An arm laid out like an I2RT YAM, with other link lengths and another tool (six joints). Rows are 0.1 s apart.
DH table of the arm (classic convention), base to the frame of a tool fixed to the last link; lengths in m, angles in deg. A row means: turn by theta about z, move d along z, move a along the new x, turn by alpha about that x. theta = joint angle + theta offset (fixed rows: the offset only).
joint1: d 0.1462  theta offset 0  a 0.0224  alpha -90
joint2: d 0  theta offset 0  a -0.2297  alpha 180
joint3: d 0  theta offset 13.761  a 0.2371  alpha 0
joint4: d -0.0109  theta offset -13.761  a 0.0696  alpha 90
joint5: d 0.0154  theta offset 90  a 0  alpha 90
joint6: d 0.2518  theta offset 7.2  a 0.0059  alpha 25
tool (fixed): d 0.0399  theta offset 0  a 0  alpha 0
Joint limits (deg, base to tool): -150..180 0..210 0..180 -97..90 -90..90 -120..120
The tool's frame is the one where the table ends.
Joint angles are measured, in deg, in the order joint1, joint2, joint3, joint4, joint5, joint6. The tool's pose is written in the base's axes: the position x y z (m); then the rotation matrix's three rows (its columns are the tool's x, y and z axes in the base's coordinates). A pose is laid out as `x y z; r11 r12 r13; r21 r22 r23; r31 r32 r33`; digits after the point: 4 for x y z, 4 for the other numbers.
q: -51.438, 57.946, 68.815, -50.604, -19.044, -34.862
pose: 0.3206 -0.2300 0.2235; -0.3311 -0.2657 0.9054; -0.9277 -0.0835 -0.3638; 0.1723 -0.9604 -0.2189
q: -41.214, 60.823, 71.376, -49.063, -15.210, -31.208
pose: 0.3585 -0.1972 0.2301; -0.2491 -0.2522 0.9351; -0.9536 -0.1048 -0.2823; 0.1691 -0.9620 -0.2144
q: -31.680, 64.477, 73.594, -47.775, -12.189, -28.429
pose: 0.3932 -0.1577 0.2284; -0.1552 -0.2501 0.9557; -0.9749 -0.1177 -0.1892; 0.1598 -0.9610 -0.2256
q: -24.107, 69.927, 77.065, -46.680, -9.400, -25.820
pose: 0.4247 -0.1268 0.2232; -0.0874 -0.2608 0.9614; -0.9852 -0.1205 -0.1222; 0.1477 -0.9579 -0.2464
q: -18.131, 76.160, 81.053, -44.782, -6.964, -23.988
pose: 0.4573 -0.1024 0.2189; -0.0351 -0.2647 0.9637; -0.9885 -0.1328 -0.0724; 0.1472 -0.9551 -0.2570
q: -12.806, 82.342, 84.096, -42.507, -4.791, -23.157
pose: 0.4873 -0.0760 0.2063; 0.0220 -0.2754 0.9611; -0.9875 -0.1558 -0.0221; 0.1558 -0.9486 -0.2754
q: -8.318, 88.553, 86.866, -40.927, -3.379, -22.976
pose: 0.5114 -0.0477 0.1854; 0.0845 -0.2985 0.9507; -0.9832 -0.1798 0.0309; 0.1617 -0.9373 -0.3087
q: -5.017, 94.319, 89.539, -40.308, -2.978, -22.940
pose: 0.5280 -0.0215 0.1610; 0.1425 -0.3291 0.9335; -0.9774 -0.1955 0.0802; 0.1561 -0.9238 -0.3496
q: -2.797, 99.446, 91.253, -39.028, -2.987, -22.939
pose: 0.5410 -0.0016 0.1352; 0.1860 -0.3554 0.9160; -0.9714 -0.2064 0.1171; 0.1474 -0.9116 -0.3837
